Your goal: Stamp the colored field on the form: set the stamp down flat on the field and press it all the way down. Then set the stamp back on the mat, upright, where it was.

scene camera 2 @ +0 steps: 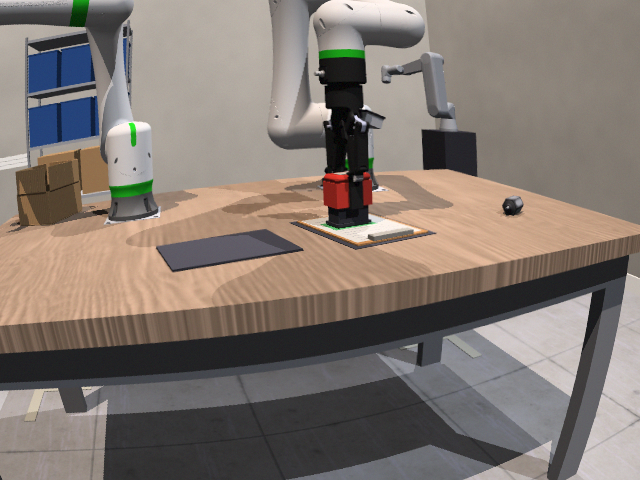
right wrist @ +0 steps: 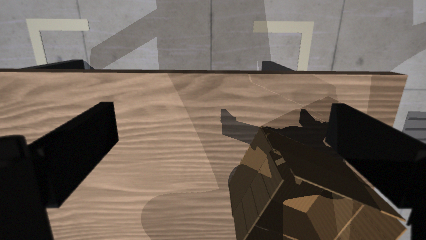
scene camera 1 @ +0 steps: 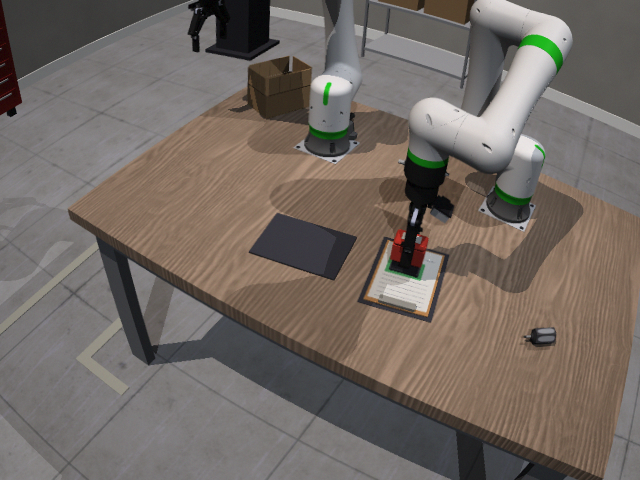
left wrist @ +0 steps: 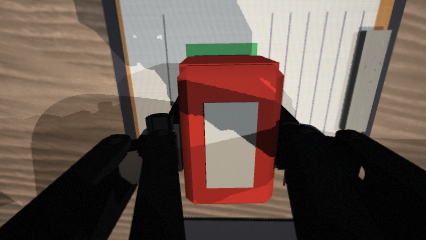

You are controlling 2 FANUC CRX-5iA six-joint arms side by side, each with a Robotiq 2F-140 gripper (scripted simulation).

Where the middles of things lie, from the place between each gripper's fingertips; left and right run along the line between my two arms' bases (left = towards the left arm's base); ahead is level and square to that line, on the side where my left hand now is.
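Labels:
With respect to the dark mat (scene camera 1: 303, 245), my left hand is 7 cm above it, 5 cm short of it and 26 cm to the left of it. The cardboard box (scene camera 1: 290, 92) is 70 cm to the right of my left hand and 58 cm behind it.
Measured from my right hand, the dark mat is 660 mm to the left, 500 mm ahead and 270 mm below; the cardboard box is 210 mm below, 220 mm to the left and 130 mm behind.

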